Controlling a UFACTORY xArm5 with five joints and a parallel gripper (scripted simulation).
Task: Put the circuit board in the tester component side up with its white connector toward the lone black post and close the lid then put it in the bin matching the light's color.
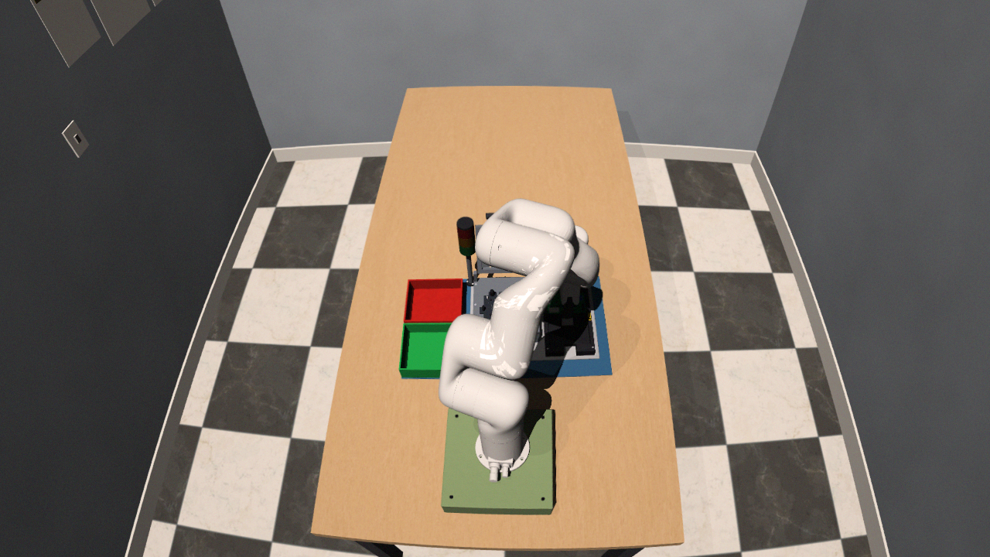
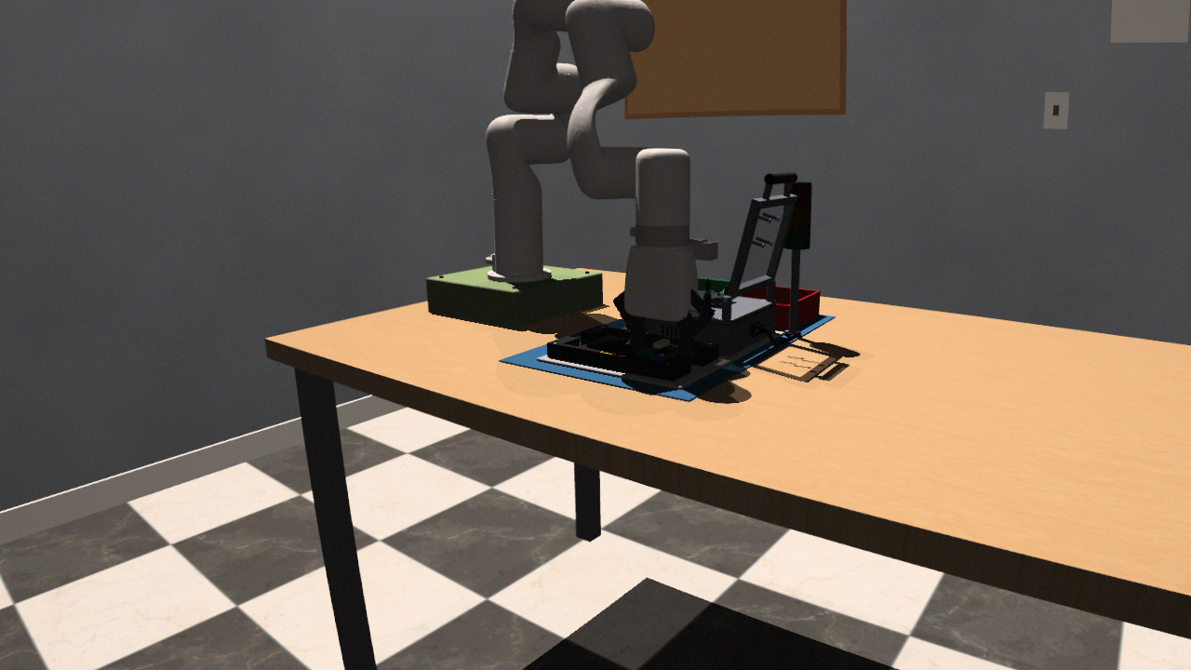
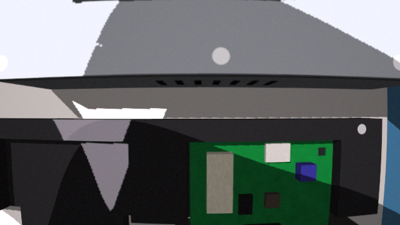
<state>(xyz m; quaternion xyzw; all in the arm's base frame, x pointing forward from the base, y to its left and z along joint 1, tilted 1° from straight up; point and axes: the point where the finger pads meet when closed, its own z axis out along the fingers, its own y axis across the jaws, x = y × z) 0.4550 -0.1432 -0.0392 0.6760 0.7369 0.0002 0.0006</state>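
Now: hand right at the green circuit board. Round my hand: black tab (22 cm to the left, 12 cm behind, 6 cm above); tester lid (18 cm to the left, 16 cm above, 7 cm ahead); red bin (37 cm to the left, 3 cm behind, 1 cm below).
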